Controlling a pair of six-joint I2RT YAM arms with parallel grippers.
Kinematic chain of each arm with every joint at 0, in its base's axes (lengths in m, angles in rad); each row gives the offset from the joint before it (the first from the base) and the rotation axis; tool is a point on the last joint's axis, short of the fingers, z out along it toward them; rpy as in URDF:
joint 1: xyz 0 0 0.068 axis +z
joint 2: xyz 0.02 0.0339 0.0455 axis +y
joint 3: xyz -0.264 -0.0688 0 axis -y
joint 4: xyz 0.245 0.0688 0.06 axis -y
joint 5: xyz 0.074 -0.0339 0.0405 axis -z
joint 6: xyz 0.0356 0 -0.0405 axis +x
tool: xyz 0 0 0 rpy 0 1.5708 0
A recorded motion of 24 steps. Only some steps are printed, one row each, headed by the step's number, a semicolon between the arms.
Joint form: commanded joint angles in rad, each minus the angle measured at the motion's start. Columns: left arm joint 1, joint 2, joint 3, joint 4, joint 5, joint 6; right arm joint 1, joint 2, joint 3, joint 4, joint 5, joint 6.
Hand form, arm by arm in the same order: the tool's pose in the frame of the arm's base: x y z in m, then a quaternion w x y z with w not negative. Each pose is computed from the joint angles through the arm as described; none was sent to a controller.
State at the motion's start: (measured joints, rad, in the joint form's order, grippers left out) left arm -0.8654 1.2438 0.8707 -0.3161 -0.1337 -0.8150; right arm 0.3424 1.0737 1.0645 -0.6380 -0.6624 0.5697
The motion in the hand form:
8: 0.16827 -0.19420 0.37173 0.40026 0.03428 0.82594 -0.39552; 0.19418 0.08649 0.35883 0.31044 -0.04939 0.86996 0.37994
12: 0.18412 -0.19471 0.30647 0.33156 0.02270 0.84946 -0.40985; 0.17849 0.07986 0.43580 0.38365 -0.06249 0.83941 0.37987
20: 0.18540 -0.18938 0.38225 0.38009 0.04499 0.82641 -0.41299; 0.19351 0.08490 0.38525 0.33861 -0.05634 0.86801 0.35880
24: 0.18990 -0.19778 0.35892 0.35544 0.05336 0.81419 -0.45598; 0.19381 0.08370 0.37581 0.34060 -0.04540 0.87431 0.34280
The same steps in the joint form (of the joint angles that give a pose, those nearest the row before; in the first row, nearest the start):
8: 0.0033 -0.1041 0.2633 -0.0539 0.0954 0.0619; -0.0049 -0.0275 0.0610 -0.0765 0.1546 -0.0849
12: 0.0661 -0.0704 0.0562 0.0995 0.2394 0.0037; -0.0034 -0.0091 0.3520 -0.1993 0.1976 -0.0957
20: 0.0815 -0.0627 0.3317 -0.0858 0.2241 0.0786; -0.0034 -0.0060 0.1752 -0.1429 0.2053 -0.1187
24: 0.0830 -0.0535 0.2268 0.0652 0.3145 0.0360; -0.0034 -0.0167 0.1365 -0.1289 0.2435 -0.1172

